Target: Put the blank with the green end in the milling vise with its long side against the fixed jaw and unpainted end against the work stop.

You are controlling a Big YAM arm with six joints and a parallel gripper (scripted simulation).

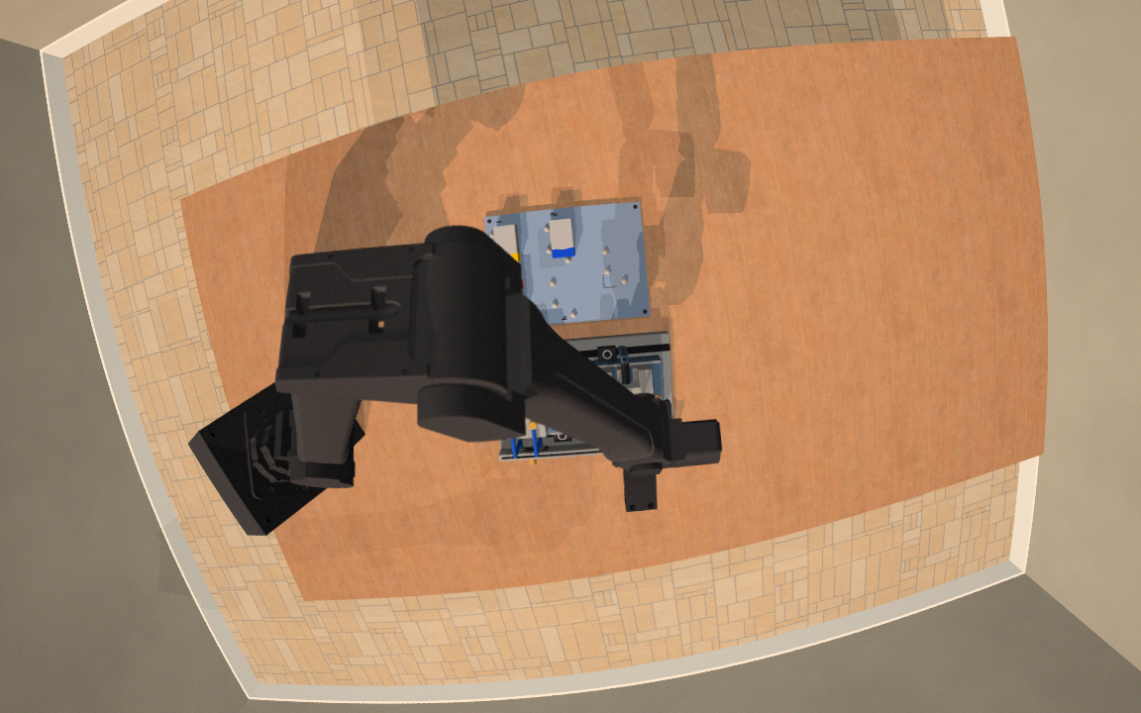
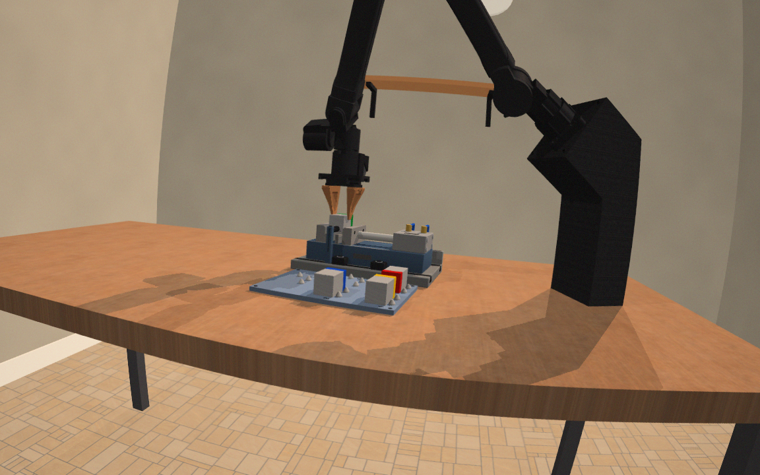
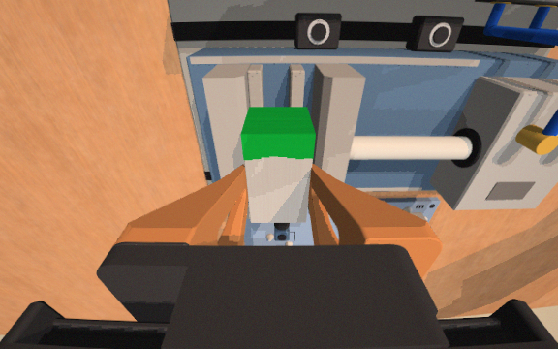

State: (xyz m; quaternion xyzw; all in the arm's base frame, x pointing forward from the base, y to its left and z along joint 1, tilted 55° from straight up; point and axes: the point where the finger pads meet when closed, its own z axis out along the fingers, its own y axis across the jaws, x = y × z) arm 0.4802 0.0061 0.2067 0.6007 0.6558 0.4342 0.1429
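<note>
Right now the green-ended blank is 2 cm below my hand. Also, from my hand: moving jaw (4 cm below, 3 cm behind, 1 cm to the right); pale rod (8 cm behind, 4 cm below, 3 cm to the right); fixed jaw (4 cm below, 3 cm ahead, 1 cm to the left).
</note>
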